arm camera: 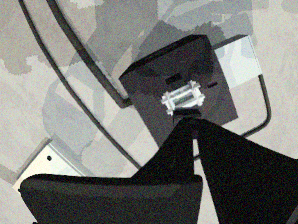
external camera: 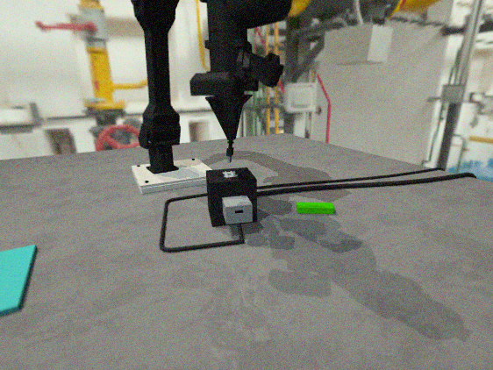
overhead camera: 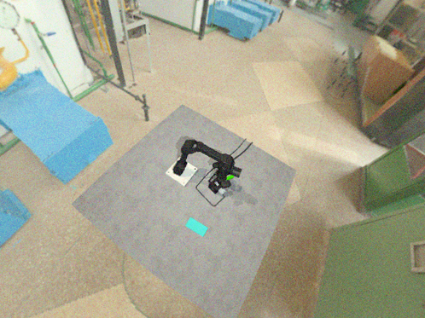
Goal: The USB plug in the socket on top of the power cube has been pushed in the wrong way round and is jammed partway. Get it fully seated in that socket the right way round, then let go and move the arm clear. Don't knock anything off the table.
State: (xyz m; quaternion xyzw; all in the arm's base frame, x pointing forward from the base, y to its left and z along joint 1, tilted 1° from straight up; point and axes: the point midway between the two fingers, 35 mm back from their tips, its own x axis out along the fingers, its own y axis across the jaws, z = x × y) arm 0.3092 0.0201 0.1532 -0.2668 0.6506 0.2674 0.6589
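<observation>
My gripper tip is 2 cm above the black USB plug. From my gripper tip the other things lie so: teal card 33 cm to the right, 13 cm below, 1 cm behind; then green block 13 cm to the left, 13 cm below, 7 cm ahead; then white-rimmed socket 7 cm below, 1 cm to the right.
</observation>
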